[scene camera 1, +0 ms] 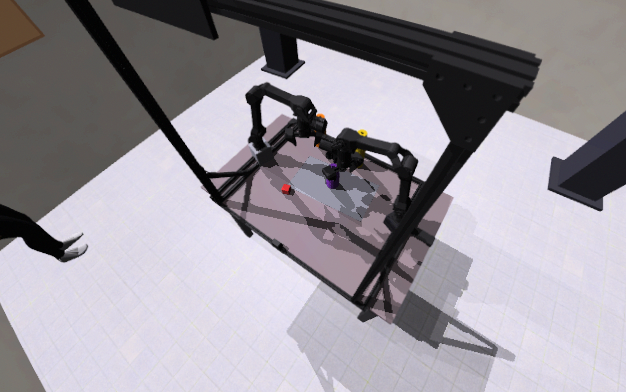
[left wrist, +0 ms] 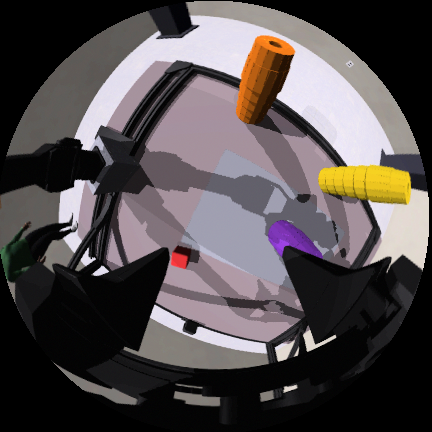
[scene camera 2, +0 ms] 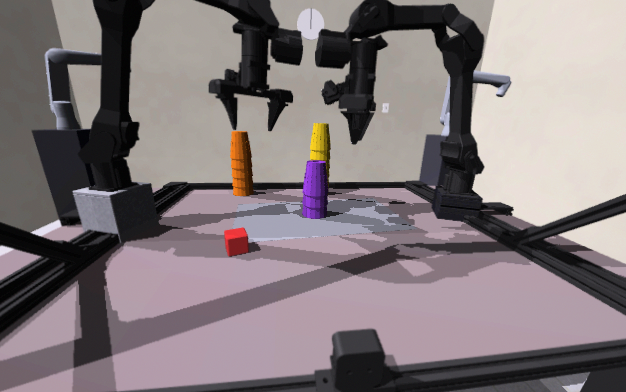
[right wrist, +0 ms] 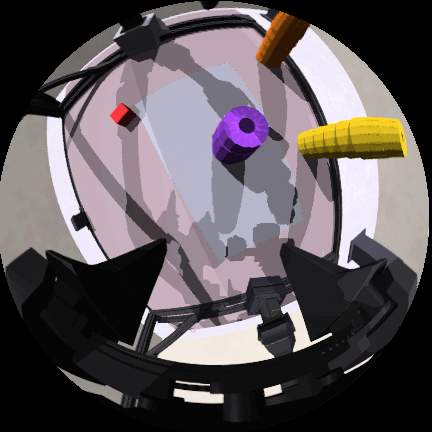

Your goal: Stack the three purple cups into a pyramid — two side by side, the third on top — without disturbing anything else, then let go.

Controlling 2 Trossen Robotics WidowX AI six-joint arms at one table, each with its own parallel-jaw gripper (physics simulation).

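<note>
The purple cups stand nested, mouths down, in one upright stack on the grey-blue mat. My right gripper is open and empty, pointing down. It hangs higher than the purple stack and a little to its right in scene camera 2; its arm partly covers the stack in scene camera 1. My left gripper is open and empty, pointing down, higher than the purple stack and to its left. One left finger hides part of the stack in the left wrist view.
An orange cup stack stands at the back left. A yellow cup stack stands behind the purple one. A red cube lies near the mat's front left corner. The two arms reach close together.
</note>
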